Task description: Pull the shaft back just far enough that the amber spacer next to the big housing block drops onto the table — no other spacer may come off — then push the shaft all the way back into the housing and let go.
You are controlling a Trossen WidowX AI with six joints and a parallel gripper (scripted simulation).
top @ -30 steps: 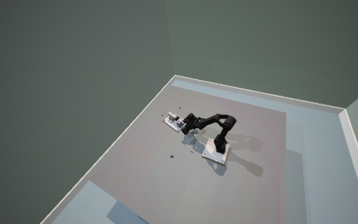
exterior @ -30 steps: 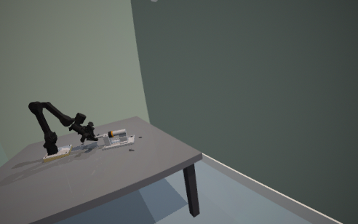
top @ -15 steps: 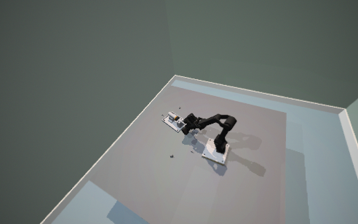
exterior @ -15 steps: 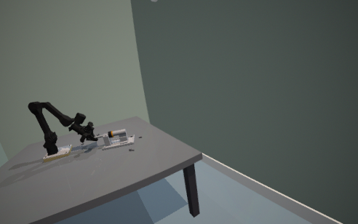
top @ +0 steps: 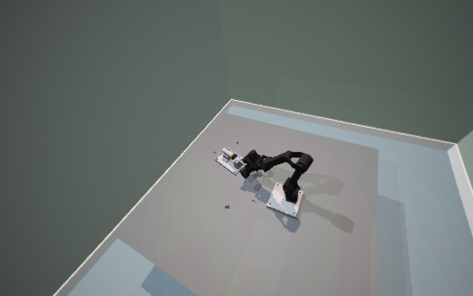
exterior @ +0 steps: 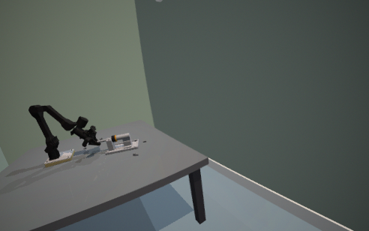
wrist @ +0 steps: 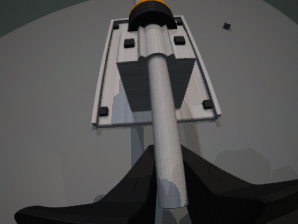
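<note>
The grey steel shaft lies 50 mm ahead of my gripper tip, 20 mm to the right of it and 20 mm above it. The rest, counted from my gripper tip: grey support block (150 mm ahead, 60 mm to the right, 10 mm below); then amber spacer (120 mm ahead, 50 mm to the right, 20 mm above); then black spacer (90 mm ahead, 40 mm to the right, 20 mm above).
</note>
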